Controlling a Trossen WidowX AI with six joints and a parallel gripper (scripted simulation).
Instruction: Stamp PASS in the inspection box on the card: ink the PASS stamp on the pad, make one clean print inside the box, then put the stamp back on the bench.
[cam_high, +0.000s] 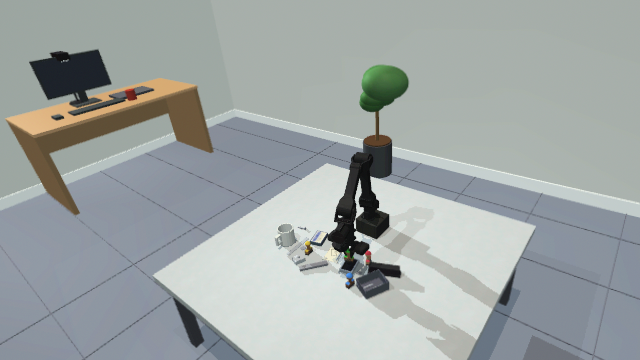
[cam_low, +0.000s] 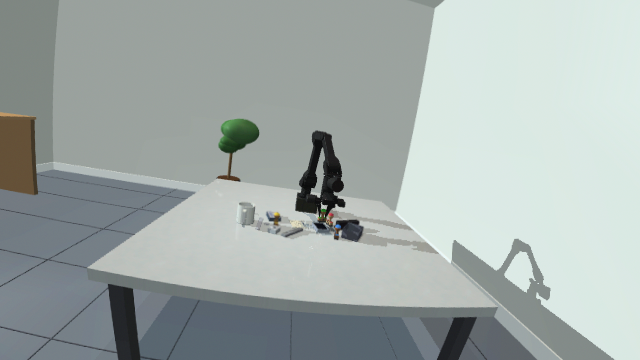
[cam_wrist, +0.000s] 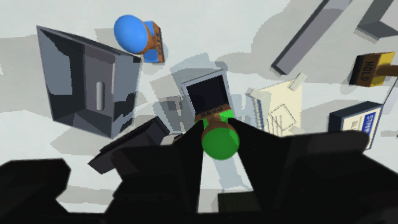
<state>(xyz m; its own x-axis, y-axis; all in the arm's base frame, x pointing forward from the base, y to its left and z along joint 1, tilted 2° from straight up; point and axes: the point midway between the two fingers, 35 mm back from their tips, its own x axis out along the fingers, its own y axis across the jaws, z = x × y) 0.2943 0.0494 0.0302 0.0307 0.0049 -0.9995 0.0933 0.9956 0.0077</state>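
The ink pad lies 60 mm below my gripper tip. The rest, counted from my gripper tip: red-knobbed stamp: 70 mm behind, 60 mm to the left, 40 mm below; card: 40 mm behind, 110 mm to the right, 60 mm below; blue-knobbed stamp: 90 mm ahead, 60 mm to the left, 40 mm below.
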